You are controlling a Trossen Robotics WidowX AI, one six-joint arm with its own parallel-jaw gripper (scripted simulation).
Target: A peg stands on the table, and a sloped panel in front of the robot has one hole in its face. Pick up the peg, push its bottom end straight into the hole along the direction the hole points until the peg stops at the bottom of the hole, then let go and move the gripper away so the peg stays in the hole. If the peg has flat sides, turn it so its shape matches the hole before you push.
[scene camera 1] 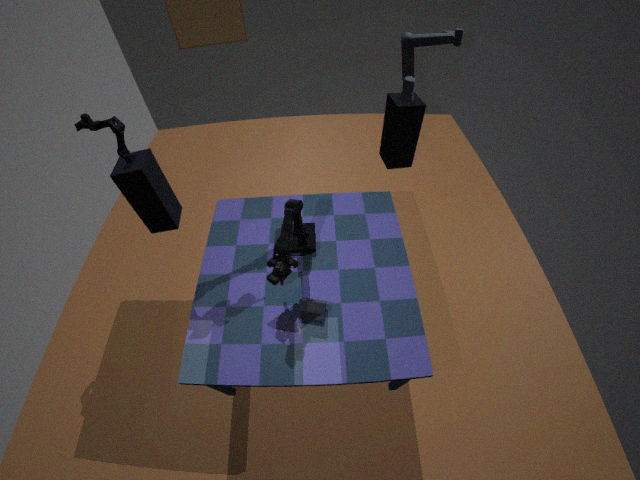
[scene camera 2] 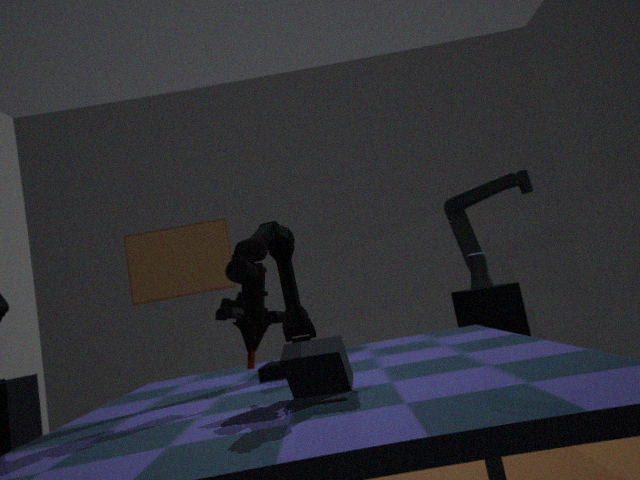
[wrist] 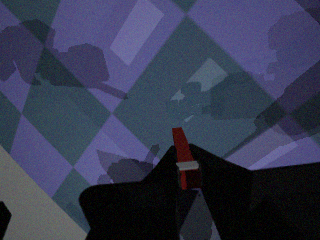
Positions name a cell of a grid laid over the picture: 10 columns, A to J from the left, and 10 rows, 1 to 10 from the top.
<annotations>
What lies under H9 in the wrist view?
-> My gripper.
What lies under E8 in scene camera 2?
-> A sloped panel block.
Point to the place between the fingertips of my gripper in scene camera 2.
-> D8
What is my gripper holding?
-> A red peg.
</annotations>
